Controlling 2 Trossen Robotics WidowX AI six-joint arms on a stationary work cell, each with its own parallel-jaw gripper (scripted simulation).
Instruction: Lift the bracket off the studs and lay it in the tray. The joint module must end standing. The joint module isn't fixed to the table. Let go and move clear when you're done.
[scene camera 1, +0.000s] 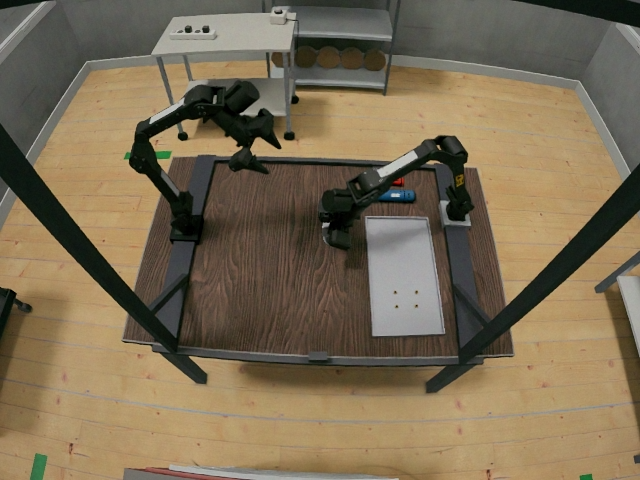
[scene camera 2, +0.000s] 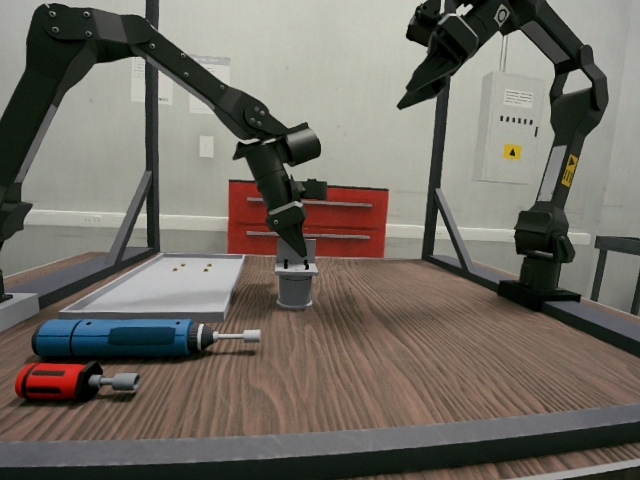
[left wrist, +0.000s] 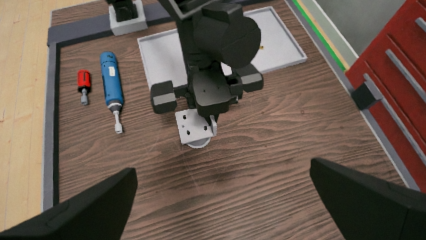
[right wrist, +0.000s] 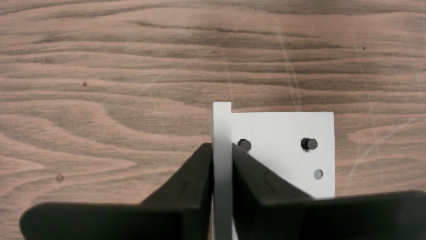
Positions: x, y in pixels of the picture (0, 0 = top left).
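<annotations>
My left gripper: scene camera 1 (274, 160), scene camera 2, left wrist view; out of frame in the right wrist view. Same spot on my left gripper: (left wrist: 351, 197) and (scene camera 2: 409, 94). My right gripper: scene camera 1 (328, 232), scene camera 2 (304, 256), left wrist view (212, 123), right wrist view (218, 151). Grey tray: scene camera 1 (402, 259), scene camera 2, left wrist view; out of frame in the right wrist view. Same spot on the grey tray: (left wrist: 161, 53) and (scene camera 2: 127, 306).
</annotations>
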